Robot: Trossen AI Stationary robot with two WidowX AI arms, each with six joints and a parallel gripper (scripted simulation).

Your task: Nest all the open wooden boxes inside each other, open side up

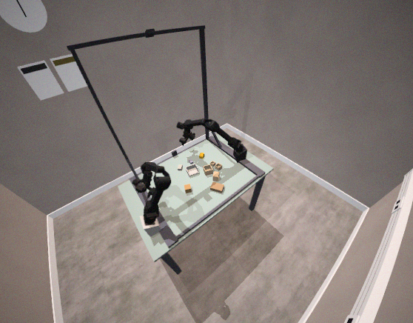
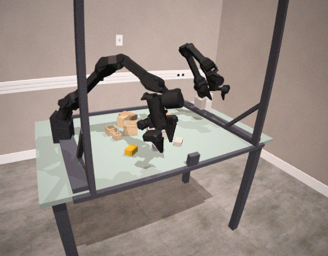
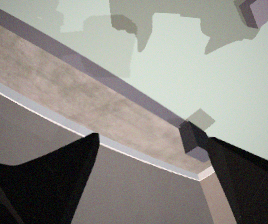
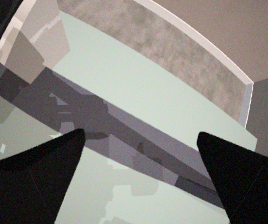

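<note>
Now: the flat brown box 560 mm ahead of my left hand, 130 mm to the right of it and 120 mm below it. Also, from my left hand: cream block: 200 mm to the right, 140 mm ahead, 130 mm below; then orange cube: 400 mm ahead, 310 mm to the right, 110 mm below; then purple block: 160 mm ahead, 130 mm below, 80 mm to the right.
</note>
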